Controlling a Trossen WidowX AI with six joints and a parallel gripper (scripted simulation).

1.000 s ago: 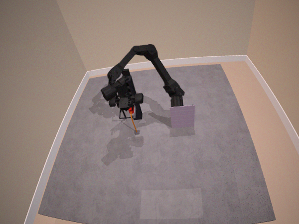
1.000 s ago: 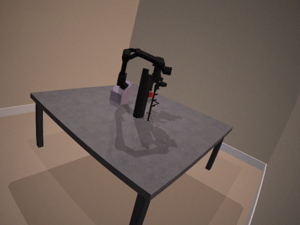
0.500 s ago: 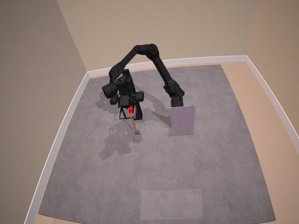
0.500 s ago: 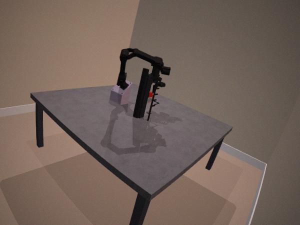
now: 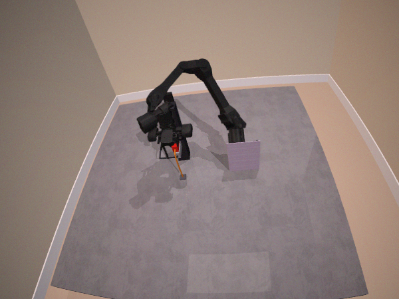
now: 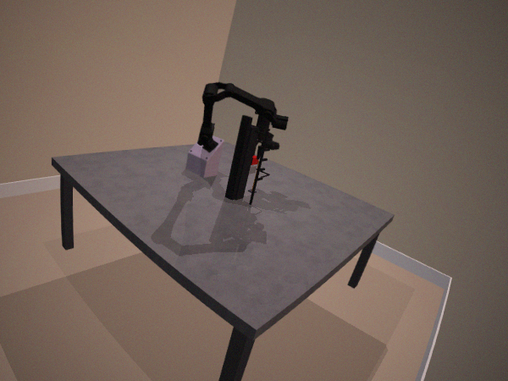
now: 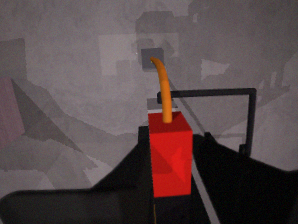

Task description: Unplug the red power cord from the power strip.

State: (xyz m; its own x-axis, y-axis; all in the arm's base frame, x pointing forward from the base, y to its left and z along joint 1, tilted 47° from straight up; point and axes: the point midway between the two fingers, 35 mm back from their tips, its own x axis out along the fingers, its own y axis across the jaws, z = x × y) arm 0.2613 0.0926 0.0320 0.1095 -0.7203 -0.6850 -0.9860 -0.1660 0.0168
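Now: the red plug 10 mm ahead of my gripper tip and 30 mm to the right of it.
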